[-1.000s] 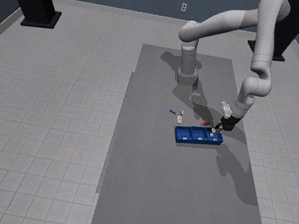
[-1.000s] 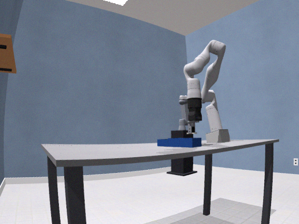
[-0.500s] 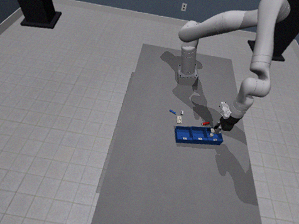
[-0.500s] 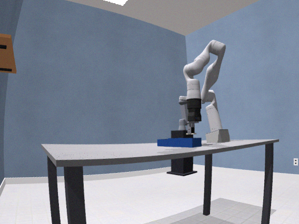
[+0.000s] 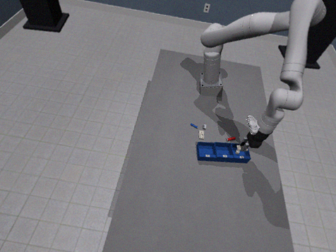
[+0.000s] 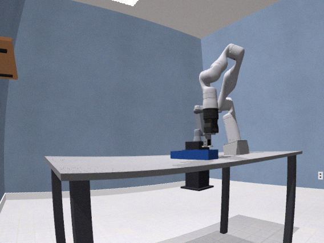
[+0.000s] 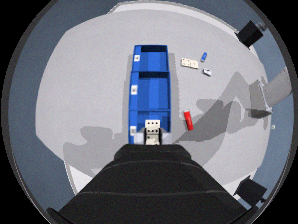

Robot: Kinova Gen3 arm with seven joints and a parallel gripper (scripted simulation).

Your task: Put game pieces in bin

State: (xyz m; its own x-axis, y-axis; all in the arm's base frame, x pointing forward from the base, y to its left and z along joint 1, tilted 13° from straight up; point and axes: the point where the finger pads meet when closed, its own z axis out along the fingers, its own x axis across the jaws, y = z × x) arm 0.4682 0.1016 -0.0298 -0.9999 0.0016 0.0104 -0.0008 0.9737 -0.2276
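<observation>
My gripper is now 60 mm above the die. The rest, counted from my hand: red cylinder 90 mm behind, 20 mm to the right, 70 mm below; blue three-compartment bin 10 mm ahead, 80 mm to the right, 60 mm below; grey-white piece 150 mm behind, 160 mm to the right, 70 mm below.
</observation>
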